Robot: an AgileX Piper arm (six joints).
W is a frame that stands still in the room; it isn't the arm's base.
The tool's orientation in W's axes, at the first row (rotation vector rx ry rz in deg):
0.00 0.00 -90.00
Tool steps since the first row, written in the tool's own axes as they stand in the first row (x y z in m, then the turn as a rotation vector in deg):
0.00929 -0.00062 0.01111 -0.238 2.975 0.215
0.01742 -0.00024 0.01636 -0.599 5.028 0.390
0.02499 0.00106 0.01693 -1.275 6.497 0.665
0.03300 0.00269 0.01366 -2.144 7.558 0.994
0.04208 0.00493 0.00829 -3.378 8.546 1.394
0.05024 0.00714 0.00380 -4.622 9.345 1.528
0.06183 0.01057 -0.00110 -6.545 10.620 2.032
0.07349 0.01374 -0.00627 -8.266 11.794 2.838
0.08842 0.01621 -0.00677 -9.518 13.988 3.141
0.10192 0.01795 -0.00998 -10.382 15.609 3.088
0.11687 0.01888 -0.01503 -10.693 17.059 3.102
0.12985 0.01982 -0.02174 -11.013 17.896 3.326
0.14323 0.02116 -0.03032 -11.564 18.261 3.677
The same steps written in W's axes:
-0.00062 -0.00929 0.01111 2.975 0.238 0.215
-0.00024 -0.01742 0.01636 5.028 0.599 0.390
0.00106 -0.02499 0.01693 6.497 1.275 0.665
0.00269 -0.03300 0.01366 7.558 2.144 0.994
0.00493 -0.04208 0.00829 8.546 3.378 1.394
0.00714 -0.05024 0.00380 9.345 4.622 1.528
0.01057 -0.06183 -0.00110 10.620 6.545 2.032
0.01374 -0.07349 -0.00627 11.794 8.266 2.838
0.01621 -0.08842 -0.00677 13.988 9.518 3.141
0.01795 -0.10192 -0.00998 15.609 10.382 3.088
0.01888 -0.11687 -0.01503 17.059 10.693 3.102
0.01982 -0.12985 -0.02174 17.896 11.013 3.326
0.02116 -0.14323 -0.03032 18.261 11.564 3.677

